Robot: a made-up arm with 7 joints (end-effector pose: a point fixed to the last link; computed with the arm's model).
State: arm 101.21 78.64 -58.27 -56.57 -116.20 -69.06 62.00
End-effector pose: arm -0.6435 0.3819 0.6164 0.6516 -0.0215 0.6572 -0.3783
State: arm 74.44 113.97 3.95 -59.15 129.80 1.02 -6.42
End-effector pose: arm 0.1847 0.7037 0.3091 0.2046 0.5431 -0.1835 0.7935
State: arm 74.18 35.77 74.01 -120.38 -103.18 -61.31 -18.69
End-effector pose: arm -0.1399 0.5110 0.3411 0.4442 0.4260 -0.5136 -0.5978
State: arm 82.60 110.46 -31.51 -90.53 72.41 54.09 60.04
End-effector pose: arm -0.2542 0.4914 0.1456 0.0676 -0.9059 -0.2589 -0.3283
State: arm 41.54 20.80 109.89 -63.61 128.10 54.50 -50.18
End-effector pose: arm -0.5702 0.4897 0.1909 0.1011 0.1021 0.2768 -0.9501
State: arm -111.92 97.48 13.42 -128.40 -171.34 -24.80 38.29
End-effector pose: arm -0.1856 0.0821 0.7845 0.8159 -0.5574 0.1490 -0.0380
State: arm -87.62 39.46 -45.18 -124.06 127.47 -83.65 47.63
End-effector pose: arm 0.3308 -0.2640 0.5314 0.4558 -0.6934 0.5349 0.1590
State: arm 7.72 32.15 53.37 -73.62 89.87 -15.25 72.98
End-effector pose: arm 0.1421 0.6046 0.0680 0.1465 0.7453 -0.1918 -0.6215
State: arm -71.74 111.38 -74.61 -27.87 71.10 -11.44 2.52
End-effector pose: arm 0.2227 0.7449 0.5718 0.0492 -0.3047 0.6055 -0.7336
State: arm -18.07 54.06 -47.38 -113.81 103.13 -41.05 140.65
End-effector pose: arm 0.3808 -0.0291 0.0375 0.0975 -0.3551 0.9112 0.1844
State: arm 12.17 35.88 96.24 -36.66 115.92 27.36 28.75
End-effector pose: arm -0.2399 0.6681 -0.0882 0.2930 0.7000 -0.2494 -0.6017
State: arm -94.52 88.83 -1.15 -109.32 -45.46 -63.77 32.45
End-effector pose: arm 0.2165 0.0631 0.8288 0.1607 0.1109 0.9244 0.3277
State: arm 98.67 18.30 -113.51 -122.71 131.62 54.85 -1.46
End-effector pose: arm -0.1456 -0.4943 0.4706 0.0116 -0.3329 0.9275 -0.1699
